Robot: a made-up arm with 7 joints. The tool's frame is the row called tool.
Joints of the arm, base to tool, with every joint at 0 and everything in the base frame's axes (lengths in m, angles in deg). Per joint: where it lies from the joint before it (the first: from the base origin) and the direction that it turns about. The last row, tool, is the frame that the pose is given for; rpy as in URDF.
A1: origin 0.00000 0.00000 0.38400 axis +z
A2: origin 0.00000 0.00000 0.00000 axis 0 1 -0.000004
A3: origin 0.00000 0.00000 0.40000 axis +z
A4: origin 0.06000 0.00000 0.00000 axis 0 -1 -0.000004
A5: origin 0.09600 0.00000 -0.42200 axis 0 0.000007 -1
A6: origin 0.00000 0.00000 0.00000 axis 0 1 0.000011
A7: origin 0.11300 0.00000 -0.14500 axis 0 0.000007 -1
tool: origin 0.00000 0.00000 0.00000 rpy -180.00 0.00 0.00
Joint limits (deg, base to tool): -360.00..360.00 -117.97..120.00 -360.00..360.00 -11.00..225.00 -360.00..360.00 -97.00..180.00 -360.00..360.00
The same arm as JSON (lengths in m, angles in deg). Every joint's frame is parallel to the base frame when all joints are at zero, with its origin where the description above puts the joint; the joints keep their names.
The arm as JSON. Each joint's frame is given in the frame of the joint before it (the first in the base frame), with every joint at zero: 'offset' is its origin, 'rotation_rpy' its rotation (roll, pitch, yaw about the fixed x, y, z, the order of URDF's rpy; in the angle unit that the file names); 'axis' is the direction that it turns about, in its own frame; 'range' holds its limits. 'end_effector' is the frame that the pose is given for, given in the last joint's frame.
{"length_unit": "m", "angle_unit": "deg", "chain": [{"id": "A1", "offset": [0.0, 0.0, 0.384], "rotation_rpy": [0.0, 0.0, 0.0], "axis": "+z", "range": [-360.0, 360.0]}, {"id": "A2", "offset": [0.0, 0.0, 0.0], "rotation_rpy": [0.0, 0.0, 0.0], "axis": "+y", "range": [-117.97, 120.0]}, {"id": "A3", "offset": [0.0, 0.0, 0.4], "rotation_rpy": [0.0, 0.0, 0.0], "axis": "+z", "range": [-360.0, 360.0]}, {"id": "A4", "offset": [0.06, 0.0, 0.0], "rotation_rpy": [0.0, 0.0, 0.0], "axis": "-y", "range": [-11.0, 225.0]}, {"id": "A5", "offset": [0.096, 0.0, -0.422], "rotation_rpy": [0.0, 0.0, 0.0], "axis": "-z", "range": [-360.0, 360.0]}, {"id": "A6", "offset": [0.0, 0.0, 0.0], "rotation_rpy": [0.0, 0.0, 0.0], "axis": "+y", "range": [-97.0, 180.0]}, {"id": "A7", "offset": [0.113, 0.0, -0.145], "rotation_rpy": [0.0, 0.0, 0.0], "axis": "-z", "range": [-360.0, 360.0]}], "end_effector": {"offset": [0.0, 0.0, 0.0], "rotation_rpy": [180.0, 0.0, 0.0]}}
